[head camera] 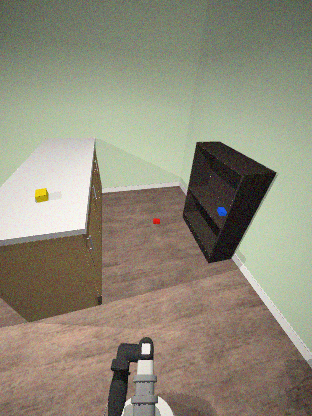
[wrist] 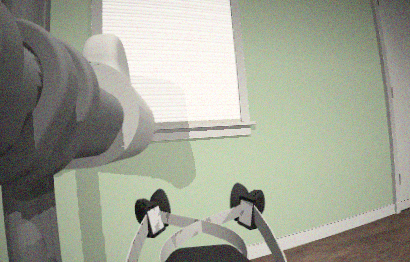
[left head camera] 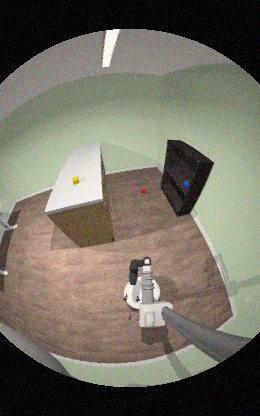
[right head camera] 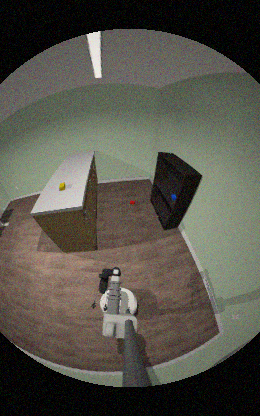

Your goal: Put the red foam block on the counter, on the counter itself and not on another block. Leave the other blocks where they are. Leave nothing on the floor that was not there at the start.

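Places are measured from the robot's base along level axes (x ahead, y left, z up), in centimetres.
Pixels of known places: gripper, fingertip midpoint: [wrist: 199, 201] [left head camera: 130, 301] [right head camera: 98, 309]; robot's base, origin of the base link: [right head camera: 119, 302].
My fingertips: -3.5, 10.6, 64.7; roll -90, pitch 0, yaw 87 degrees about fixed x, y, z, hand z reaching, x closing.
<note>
For each thing: its middle in the pictures, then the offset to it from my fingertips, as dx, dy, dz. "spot": a spot on its surface instead. Level surfaces: height alone.
- red foam block, body centre: [head camera: 156, 221] [right head camera: 131, 202] [left head camera: 143, 190] +183.1, -20.7, -65.2
- counter, its level: dz +23.5
- yellow block, body centre: [head camera: 41, 195] [left head camera: 75, 179] [right head camera: 61, 186] +104.5, +59.7, +25.8
- blue block, body centre: [head camera: 221, 211] [right head camera: 173, 196] [left head camera: 185, 183] +143.3, -83.8, -13.6
- window, surface spot: [wrist: 175, 60] spot: -114.3, -1.2, +52.2
The red foam block [head camera: 156, 221] [left head camera: 143, 191] [right head camera: 132, 202] lies on the floor between the counter and the dark shelf unit. The counter [head camera: 65, 165] [left head camera: 90, 160] [right head camera: 80, 170] stands at the left with a white top. A yellow block [head camera: 41, 195] [left head camera: 75, 180] [right head camera: 62, 186] sits on the counter top. A blue block [head camera: 222, 211] [left head camera: 186, 184] [right head camera: 173, 197] sits on a shelf of the unit. My gripper [wrist: 199, 201] is open in the wrist view, with a gap between its fingertips and the wall behind. It is far from the red block.
The dark shelf unit [head camera: 252, 205] [left head camera: 200, 185] [right head camera: 187, 200] stands at the right by the wall. A passage of wooden floor runs between it and the counter. In the wrist view a window [wrist: 175, 60] and a white door [wrist: 397, 75] show beyond the gripper.
</note>
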